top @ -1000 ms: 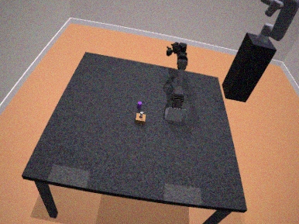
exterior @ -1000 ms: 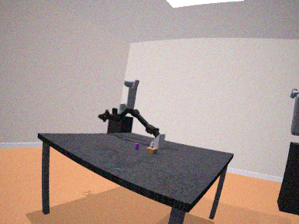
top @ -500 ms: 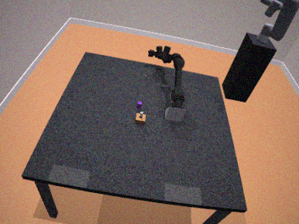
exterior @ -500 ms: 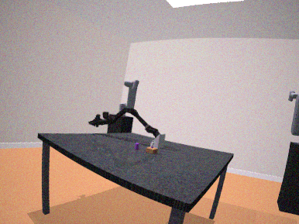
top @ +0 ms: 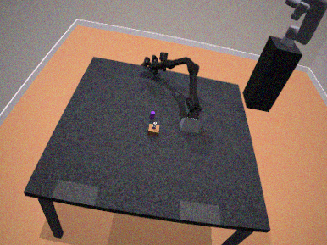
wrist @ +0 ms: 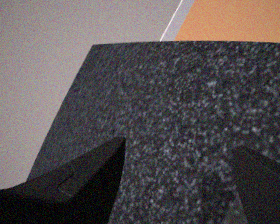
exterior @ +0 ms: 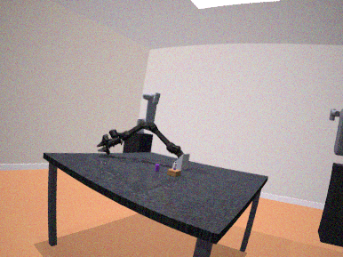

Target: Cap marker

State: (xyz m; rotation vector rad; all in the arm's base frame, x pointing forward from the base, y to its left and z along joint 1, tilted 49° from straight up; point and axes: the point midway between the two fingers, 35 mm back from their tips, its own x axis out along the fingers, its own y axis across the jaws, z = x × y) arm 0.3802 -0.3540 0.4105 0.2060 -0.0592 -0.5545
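Right now my gripper tip is 510 mm to the right of the purple cap, 140 mm past it and 40 mm above it. Round my gripper tip: holder block 640 mm to the left, 160 mm behind, 40 mm below.
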